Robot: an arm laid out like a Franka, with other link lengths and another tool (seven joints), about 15 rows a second.
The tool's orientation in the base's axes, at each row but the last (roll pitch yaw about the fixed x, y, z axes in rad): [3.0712 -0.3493 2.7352]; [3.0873 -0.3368 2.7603]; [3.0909 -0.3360 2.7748]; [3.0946 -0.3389 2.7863]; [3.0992 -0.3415 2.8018]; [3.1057 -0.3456 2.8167]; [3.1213 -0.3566 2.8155]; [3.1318 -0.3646 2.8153]
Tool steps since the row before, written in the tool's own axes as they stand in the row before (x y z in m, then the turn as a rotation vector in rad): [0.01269 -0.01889 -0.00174 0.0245 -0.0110 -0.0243]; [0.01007 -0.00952 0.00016 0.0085 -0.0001 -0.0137]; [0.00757 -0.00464 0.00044 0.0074 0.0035 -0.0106]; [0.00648 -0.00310 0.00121 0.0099 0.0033 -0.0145]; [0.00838 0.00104 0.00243 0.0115 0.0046 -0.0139]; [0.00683 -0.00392 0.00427 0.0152 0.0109 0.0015]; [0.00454 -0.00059 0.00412 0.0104 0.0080 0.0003]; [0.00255 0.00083 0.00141 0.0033 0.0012 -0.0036]
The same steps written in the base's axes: [-0.01832 -0.01276 0.00473 -0.0188 -0.0057 0.0304]; [-0.01256 -0.00520 0.00269 -0.0036 0.0005 0.0157]; [-0.00853 -0.00166 0.00186 -0.0021 0.0040 0.0126]; [-0.00721 -0.00057 0.00088 -0.0033 0.0040 0.0171]; [-0.00782 0.00397 0.00056 -0.0044 0.0058 0.0171]; [-0.00871 -0.00104 -0.00183 -0.0104 0.0151 0.0041]; [-0.00556 0.00135 -0.00229 -0.0067 0.0107 0.0035]; [-0.00246 0.00172 -0.00040 -0.0013 0.0017 0.0046]
